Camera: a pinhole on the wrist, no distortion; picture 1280 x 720 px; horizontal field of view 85.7 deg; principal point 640.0 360.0 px. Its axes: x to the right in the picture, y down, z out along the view. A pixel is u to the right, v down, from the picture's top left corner.
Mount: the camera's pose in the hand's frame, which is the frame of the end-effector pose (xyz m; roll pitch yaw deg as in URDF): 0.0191 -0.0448 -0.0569 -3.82 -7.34 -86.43
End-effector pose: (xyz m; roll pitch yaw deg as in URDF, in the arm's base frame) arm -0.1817 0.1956 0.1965 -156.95 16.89 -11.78
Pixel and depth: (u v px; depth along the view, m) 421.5 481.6 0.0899
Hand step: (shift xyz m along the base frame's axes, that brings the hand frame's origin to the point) 0.0322 0.0080 -0.0338
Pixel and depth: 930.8 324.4 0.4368
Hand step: 0.0098 0.3187 -0.2983
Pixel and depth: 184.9 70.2 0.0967
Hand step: -0.0331 -0.0069 -0.0345
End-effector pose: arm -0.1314 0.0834 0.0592 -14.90 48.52 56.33
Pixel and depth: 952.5 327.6 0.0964
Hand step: 0.0856 0.0173 0.0241
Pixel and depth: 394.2 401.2 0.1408
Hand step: 0.0044 0.0832 0.0198
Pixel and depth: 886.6 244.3 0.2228
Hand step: 0.1208 0.0950 0.1293
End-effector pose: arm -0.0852 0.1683 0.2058 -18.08 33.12 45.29
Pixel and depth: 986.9 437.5 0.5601
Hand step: 0.3505 0.2542 0.4133
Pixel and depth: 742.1 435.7 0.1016
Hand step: 0.0647 0.0233 0.0273
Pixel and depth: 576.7 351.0 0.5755
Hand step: 0.0324 0.3678 0.3587
